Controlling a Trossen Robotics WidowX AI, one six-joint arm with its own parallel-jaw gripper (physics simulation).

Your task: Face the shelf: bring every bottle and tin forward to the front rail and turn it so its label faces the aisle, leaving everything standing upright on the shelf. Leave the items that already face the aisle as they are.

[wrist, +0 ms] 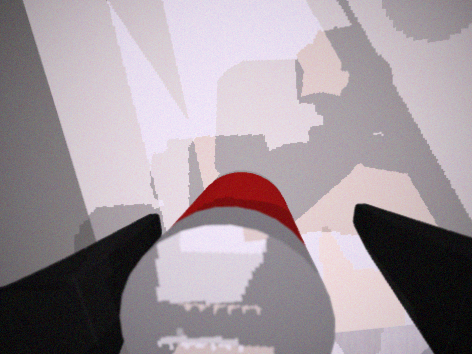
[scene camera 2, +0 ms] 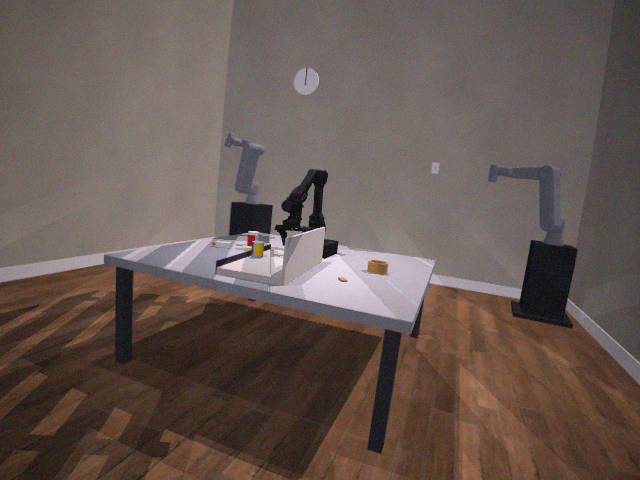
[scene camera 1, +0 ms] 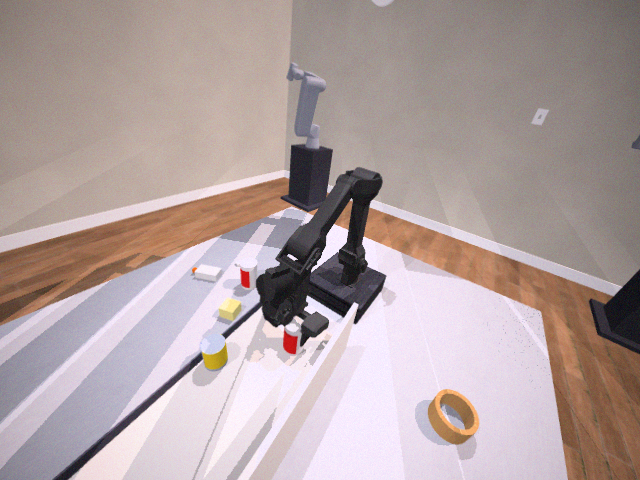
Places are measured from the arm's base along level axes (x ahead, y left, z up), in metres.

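Pixels of known places: gripper, fingertip midpoint: [wrist: 256, 217] [scene camera 1: 288, 336]; arm's base at its link origin: [scene camera 1: 349, 279].
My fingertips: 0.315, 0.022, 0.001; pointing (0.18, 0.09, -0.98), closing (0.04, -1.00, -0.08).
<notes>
Ahead of a thing's pixels: the offset from my fingertips to its top centre, as dx, dy, dz. "spot": to the spot under its first point.
A white tin with a red label {-0.013, +0.009, +0.050} [scene camera 1: 291, 339] [wrist: 235, 280] stands upright on the shelf [scene camera 1: 170, 428] [scene camera 2: 248, 272], between the back panel and the dark front rail {spot: +0.318, -0.098, -0.029} [scene camera 1: 139, 408] [scene camera 2: 232, 257]. Its red part shows at the upper side in the wrist view. My gripper [scene camera 1: 293, 333] [wrist: 256, 217] is open, with a finger on each side of this tin; gaps show at the fingertips. A yellow-labelled tin {+0.152, -0.097, +0.021} [scene camera 1: 214, 353] [scene camera 2: 258, 249] stands upright close by the front rail. Another red-and-white tin {-0.091, -0.297, +0.024} [scene camera 1: 248, 274] [scene camera 2: 252, 238] stands beyond the rail. In scene camera 2 the back panel hides the nearer tin and part of my gripper.
The shelf's back panel [scene camera 1: 320, 372] [scene camera 2: 305, 253] rises beside my gripper. A yellow block {+0.031, -0.226, -0.037} [scene camera 1: 230, 308] and a white box {-0.004, -0.441, -0.047} [scene camera 1: 207, 272] with an orange end lie beyond the rail. An orange ring {-0.146, +0.400, -0.025} [scene camera 1: 437, 419] [scene camera 2: 377, 271] and a small orange piece {+0.152, +0.340, -0.067} [scene camera 2: 342, 279] lie behind the panel.
</notes>
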